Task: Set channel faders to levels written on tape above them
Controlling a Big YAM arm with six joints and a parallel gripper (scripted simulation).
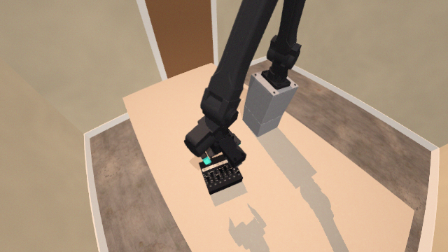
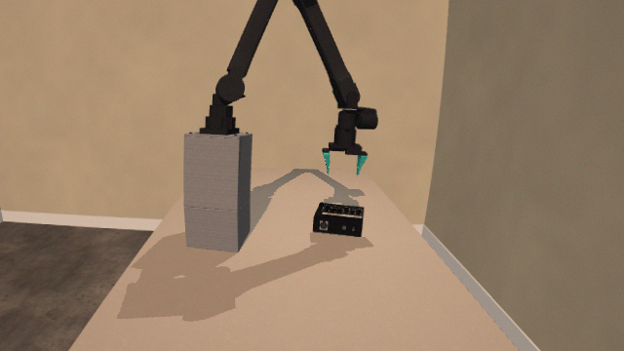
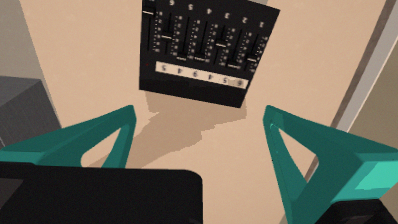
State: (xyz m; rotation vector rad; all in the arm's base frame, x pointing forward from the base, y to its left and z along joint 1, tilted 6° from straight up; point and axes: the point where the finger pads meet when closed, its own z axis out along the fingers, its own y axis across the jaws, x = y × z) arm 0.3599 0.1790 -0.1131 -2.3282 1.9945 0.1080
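My gripper is now 4 cm short of the channel 2 fader cap and 13 cm above it. The rest, counted from my hand: channel 4 fader cap 13 cm below; channel 5 fader cap 2 cm behind, 1 cm to the right, 13 cm below; channel 3 fader cap 2 cm ahead, 2 cm to the left, 13 cm below.
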